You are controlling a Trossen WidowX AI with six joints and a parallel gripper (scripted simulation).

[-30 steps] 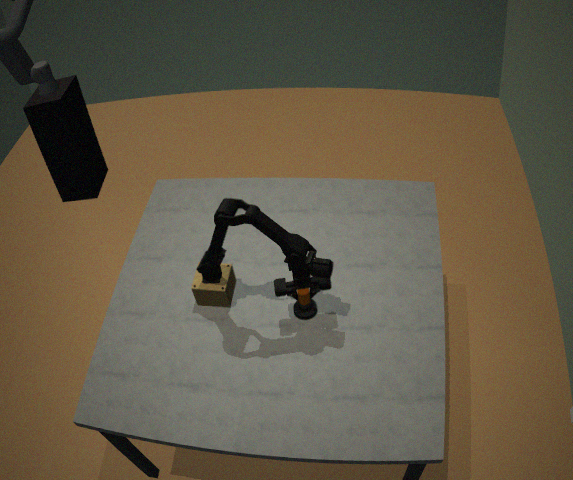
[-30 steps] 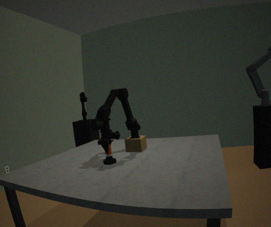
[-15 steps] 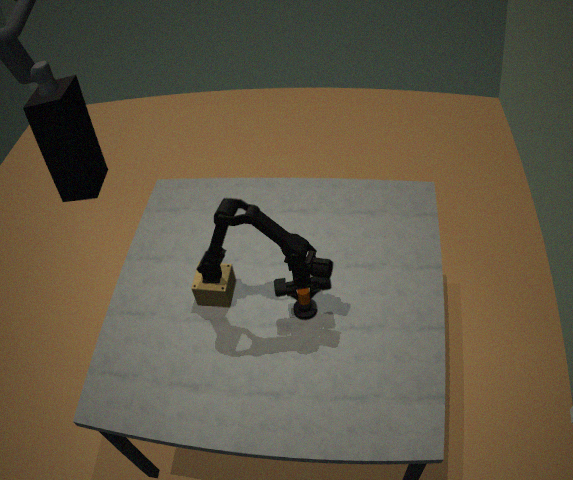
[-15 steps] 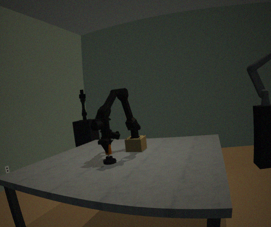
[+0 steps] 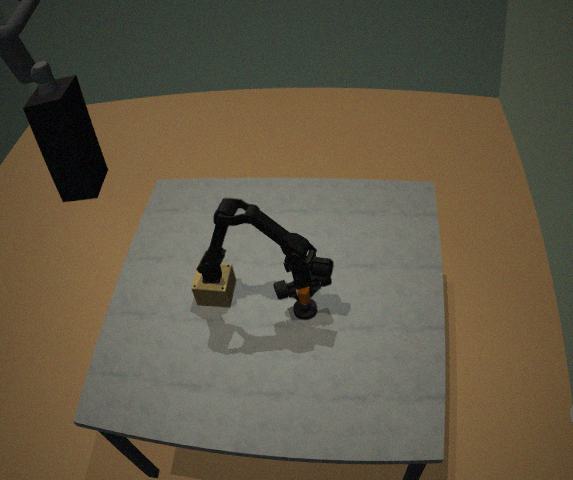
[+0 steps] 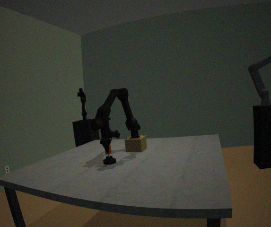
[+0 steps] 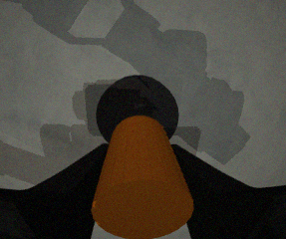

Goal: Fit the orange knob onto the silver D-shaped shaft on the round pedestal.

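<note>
Right now my gripper tip is 30 mm below the orange knob. Also, from my gripper tip: round pedestal 40 mm below.
</note>
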